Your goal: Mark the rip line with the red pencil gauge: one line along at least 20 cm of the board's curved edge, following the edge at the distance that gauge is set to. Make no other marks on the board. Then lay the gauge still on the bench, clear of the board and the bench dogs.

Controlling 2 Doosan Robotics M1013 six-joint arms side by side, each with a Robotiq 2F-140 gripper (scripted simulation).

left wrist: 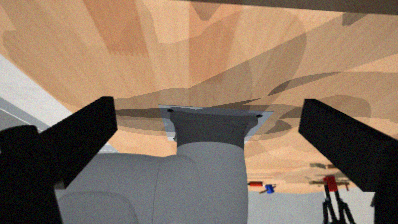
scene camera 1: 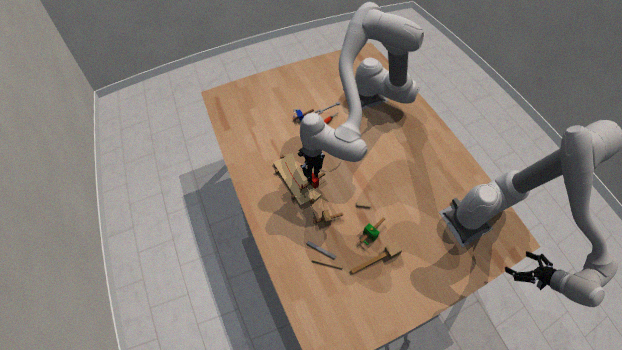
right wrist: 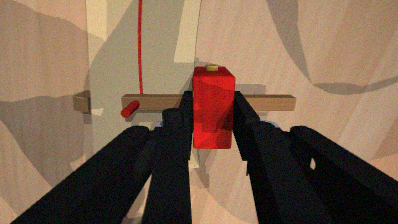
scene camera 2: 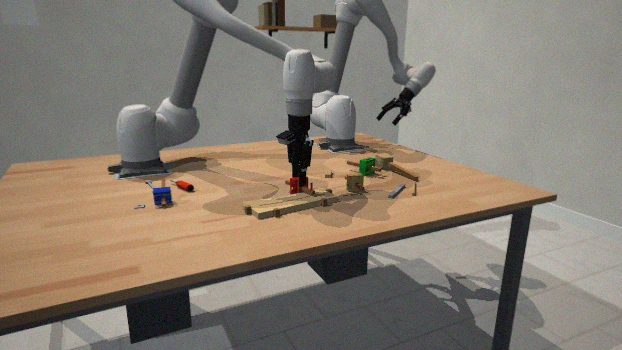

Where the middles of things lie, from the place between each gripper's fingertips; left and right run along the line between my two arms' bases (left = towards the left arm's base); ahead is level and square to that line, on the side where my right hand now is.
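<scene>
Pale board [scene camera 1: 306,194]: 7 cm ahead of my right hand [scene camera 2: 299,184], 6 cm to the right of it, 7 cm below it. Same right hand: 2 cm short of the red pencil gauge [right wrist: 213,88], 1 cm to the left of it, 4 cm above it.
Pale board: 950 mm to the right of my left hand [scene camera 1: 516,261], 700 mm ahead of it, 110 mm below it. Same left hand: 640 mm short of the red pencil gauge, 900 mm to the left of it, 80 mm above it.
</scene>
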